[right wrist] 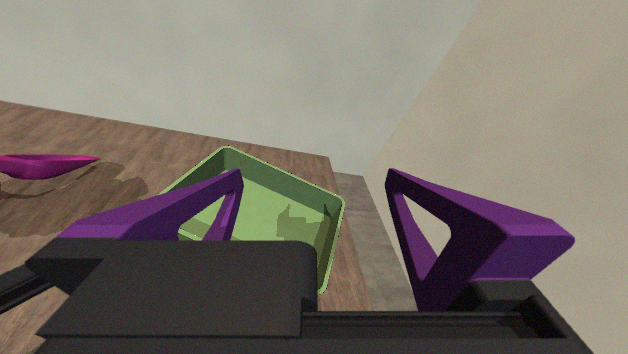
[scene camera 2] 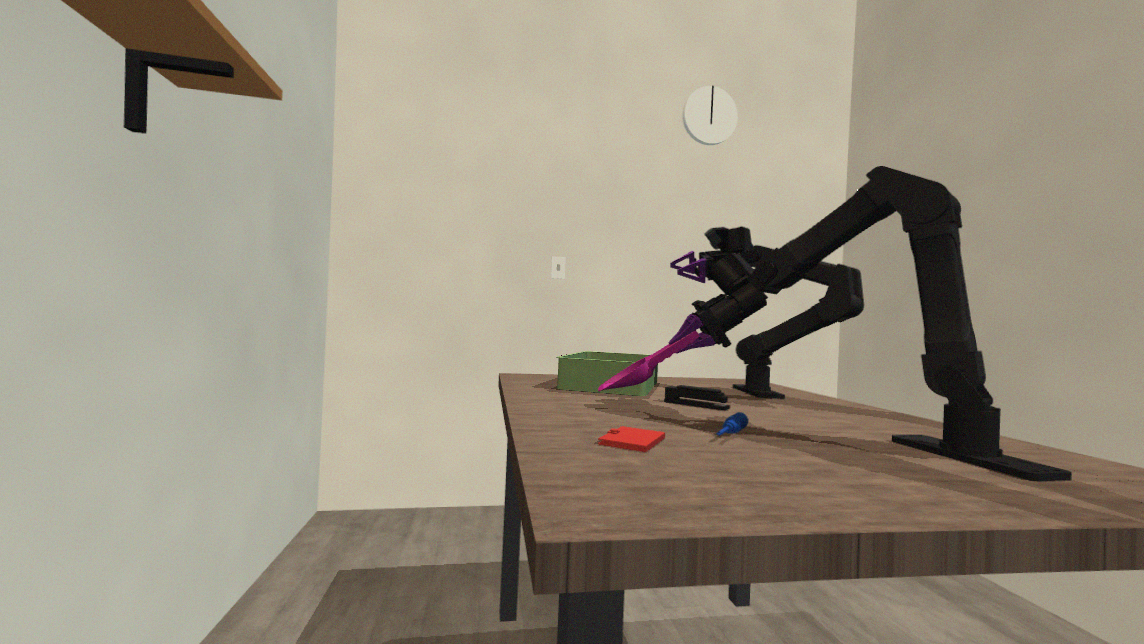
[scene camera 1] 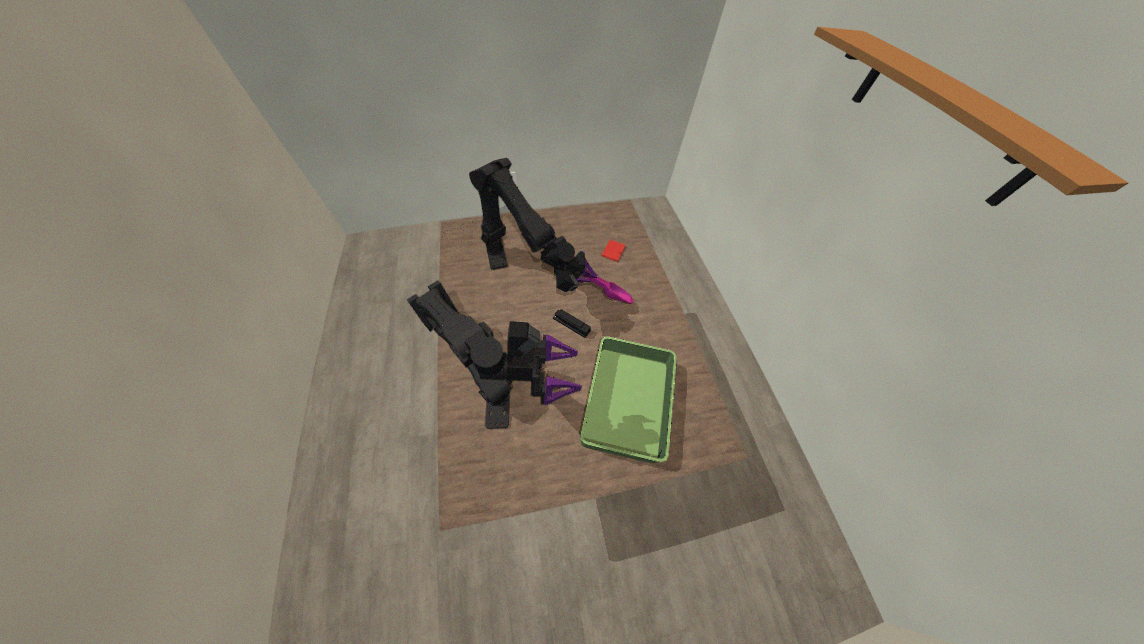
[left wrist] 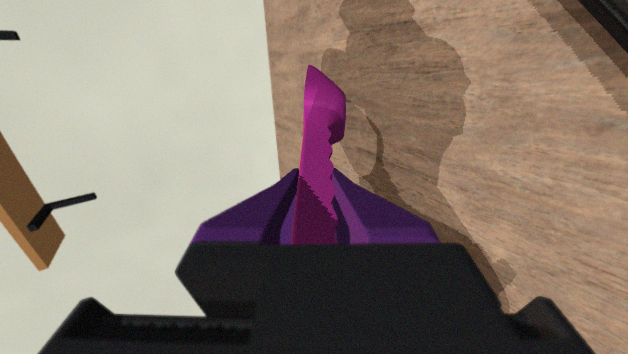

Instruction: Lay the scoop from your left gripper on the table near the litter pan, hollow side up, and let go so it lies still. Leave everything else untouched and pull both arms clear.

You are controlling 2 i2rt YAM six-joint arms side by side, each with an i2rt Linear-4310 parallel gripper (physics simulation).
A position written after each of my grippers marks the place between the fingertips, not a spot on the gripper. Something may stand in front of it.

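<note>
My left gripper (scene camera 2: 672, 348), visible also in the left wrist view (left wrist: 314, 177). My right gripper (scene camera 1: 579, 369), visible also in scene camera 2 (scene camera 2: 673, 268) and the right wrist view (right wrist: 314, 176). Magenta scoop (scene camera 2: 640, 371), also in the left wrist view (left wrist: 315, 221). Black stapler-like object (scene camera 2: 672, 394).
</note>
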